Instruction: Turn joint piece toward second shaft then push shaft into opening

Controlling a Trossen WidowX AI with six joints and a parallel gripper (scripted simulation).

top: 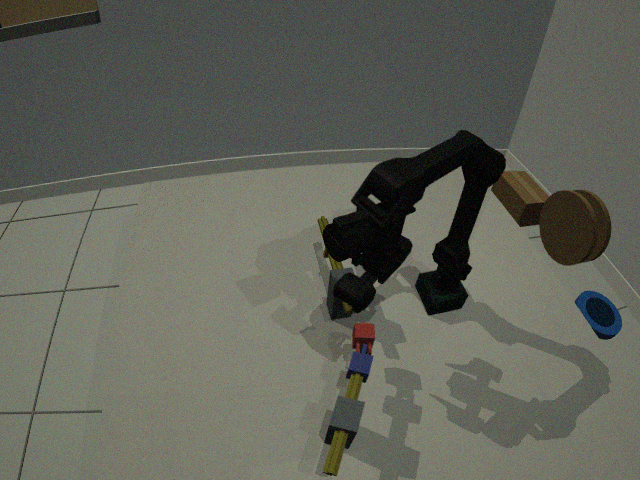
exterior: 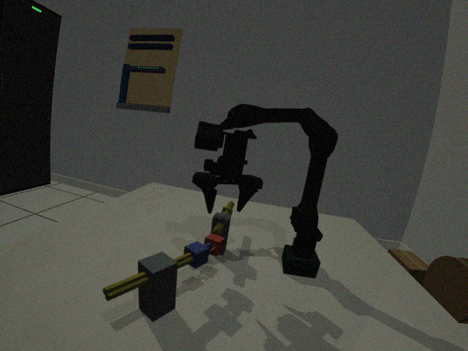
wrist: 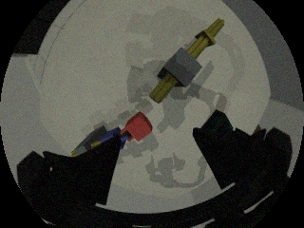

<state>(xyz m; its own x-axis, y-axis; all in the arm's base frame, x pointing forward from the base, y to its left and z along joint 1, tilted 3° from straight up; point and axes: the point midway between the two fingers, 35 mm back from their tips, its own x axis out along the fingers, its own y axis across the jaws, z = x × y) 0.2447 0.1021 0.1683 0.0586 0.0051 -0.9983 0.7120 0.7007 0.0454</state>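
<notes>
My gripper tip is 8 cm above the red joint piece, 4 cm to the right of it and 1 cm short of it.
</notes>
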